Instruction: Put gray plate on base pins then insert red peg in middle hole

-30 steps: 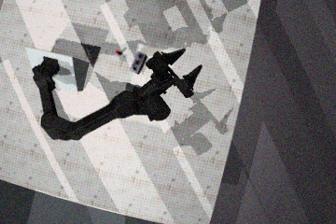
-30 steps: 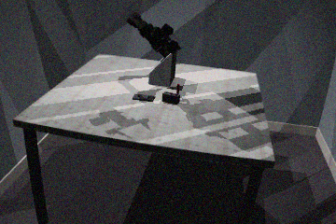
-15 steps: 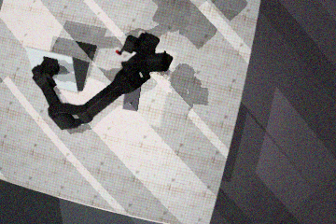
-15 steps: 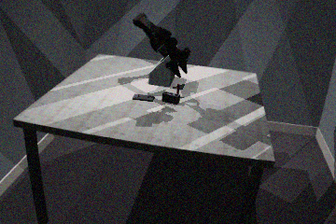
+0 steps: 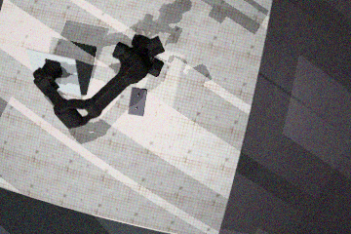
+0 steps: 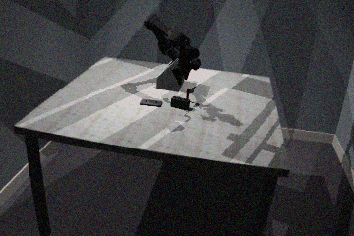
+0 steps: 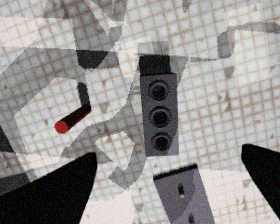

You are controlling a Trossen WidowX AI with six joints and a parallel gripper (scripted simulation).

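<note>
Now: the gray plate 11 cm below my gripper tip. From my gripper tip the other things lie so: red peg 11 cm below, 10 cm behind, 2 cm to the left; then base 17 cm to the right, 14 cm below, 1 cm ahead.
</note>
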